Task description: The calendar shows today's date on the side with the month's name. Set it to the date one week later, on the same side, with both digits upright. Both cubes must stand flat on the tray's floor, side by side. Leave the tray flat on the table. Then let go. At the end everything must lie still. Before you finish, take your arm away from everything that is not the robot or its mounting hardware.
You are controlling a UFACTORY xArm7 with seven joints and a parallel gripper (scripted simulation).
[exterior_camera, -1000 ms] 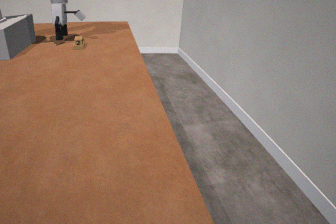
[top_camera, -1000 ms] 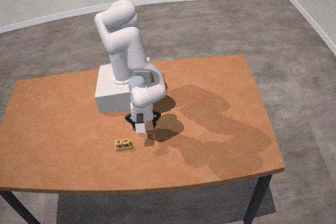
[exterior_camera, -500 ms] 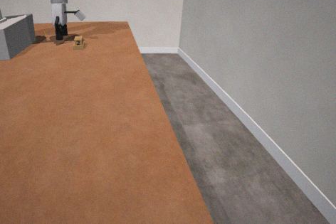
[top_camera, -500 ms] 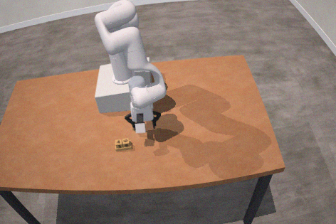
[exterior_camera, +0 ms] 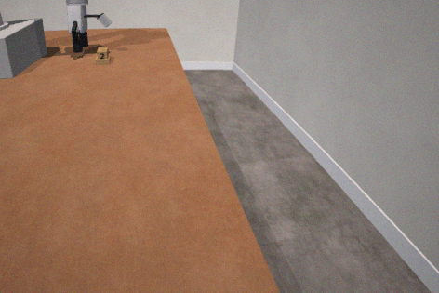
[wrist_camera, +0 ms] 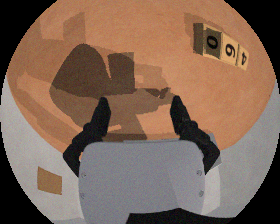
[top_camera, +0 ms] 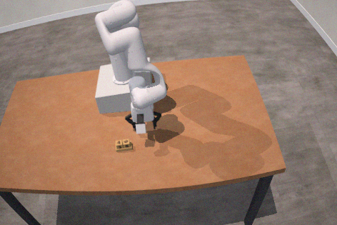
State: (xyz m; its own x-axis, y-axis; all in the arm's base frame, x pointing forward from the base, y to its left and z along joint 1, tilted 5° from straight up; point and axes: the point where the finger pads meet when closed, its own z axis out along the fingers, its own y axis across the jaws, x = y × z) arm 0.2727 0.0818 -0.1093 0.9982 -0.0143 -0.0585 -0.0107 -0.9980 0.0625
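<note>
The wooden tray is 10 cm ahead of my hand, 11 cm to the right of it and 2 cm below it.
</note>
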